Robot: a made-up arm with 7 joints. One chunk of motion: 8 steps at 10 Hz.
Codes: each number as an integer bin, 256 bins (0 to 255) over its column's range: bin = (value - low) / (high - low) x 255, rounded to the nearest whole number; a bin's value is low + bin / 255 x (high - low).
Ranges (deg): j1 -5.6..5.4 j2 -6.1..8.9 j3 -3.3..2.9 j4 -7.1..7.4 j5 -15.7..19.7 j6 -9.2..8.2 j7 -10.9..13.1
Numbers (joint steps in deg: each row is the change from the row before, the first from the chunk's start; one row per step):
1: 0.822 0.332 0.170 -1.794 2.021 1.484 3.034
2: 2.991 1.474 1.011 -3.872 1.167 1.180 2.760
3: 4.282 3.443 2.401 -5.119 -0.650 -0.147 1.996
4: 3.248 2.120 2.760 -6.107 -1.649 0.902 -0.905
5: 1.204 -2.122 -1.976 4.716 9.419 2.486 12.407
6: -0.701 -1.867 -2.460 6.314 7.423 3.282 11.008
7: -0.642 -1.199 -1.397 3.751 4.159 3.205 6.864
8: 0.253 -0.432 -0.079 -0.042 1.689 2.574 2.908
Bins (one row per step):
1: 149 109 143 93 128 157 148
2: 199 129 177 57 121 152 145
3: 229 162 234 35 108 133 137
4: 205 140 249 17 101 148 106
5: 158 68 54 208 181 171 248
6: 114 72 35 236 167 183 233
7: 115 83 78 191 143 182 189
8: 136 96 132 124 125 173 147

